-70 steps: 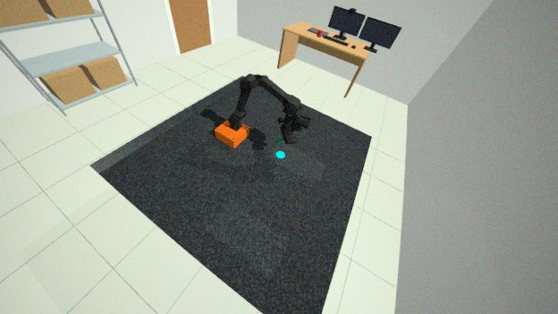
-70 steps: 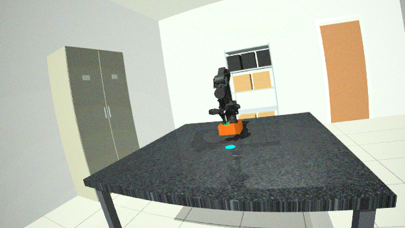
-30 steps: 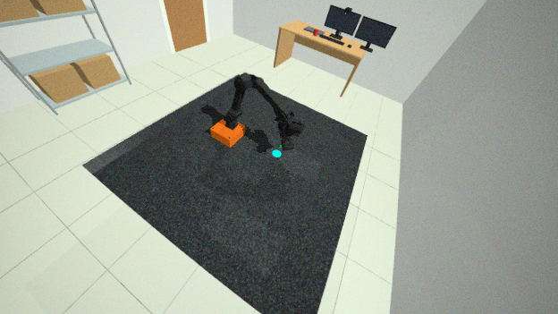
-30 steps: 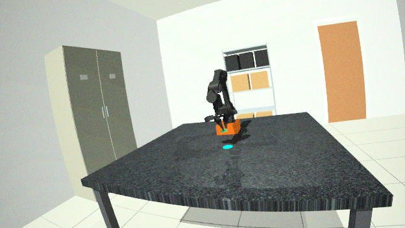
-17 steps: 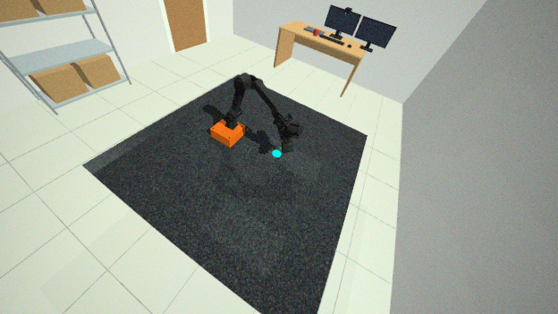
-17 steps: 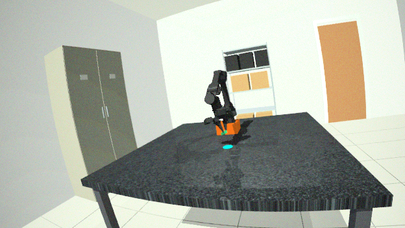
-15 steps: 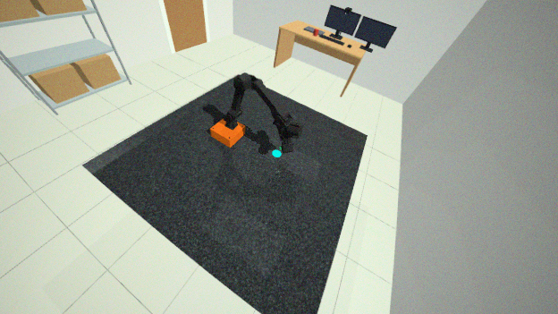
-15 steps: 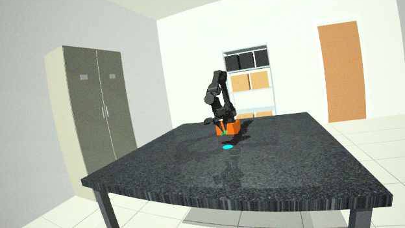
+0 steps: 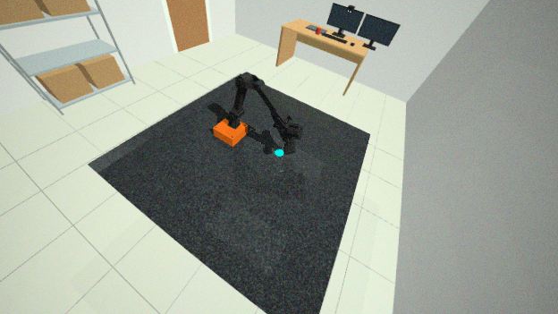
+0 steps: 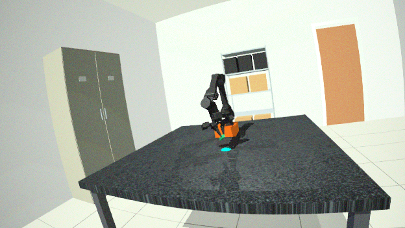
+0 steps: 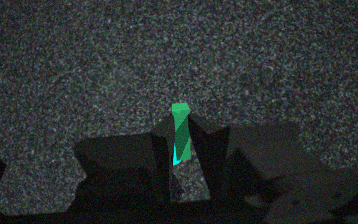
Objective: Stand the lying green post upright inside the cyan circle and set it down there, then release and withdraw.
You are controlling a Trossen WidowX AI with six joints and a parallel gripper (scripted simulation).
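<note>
Right now my gripper tip is 7 cm past the cyan circle, 1 cm to the left of it and 10 cm above it. Round my gripper tip: green post (2 cm behind, 1 cm to the right, 1 cm below).
</note>
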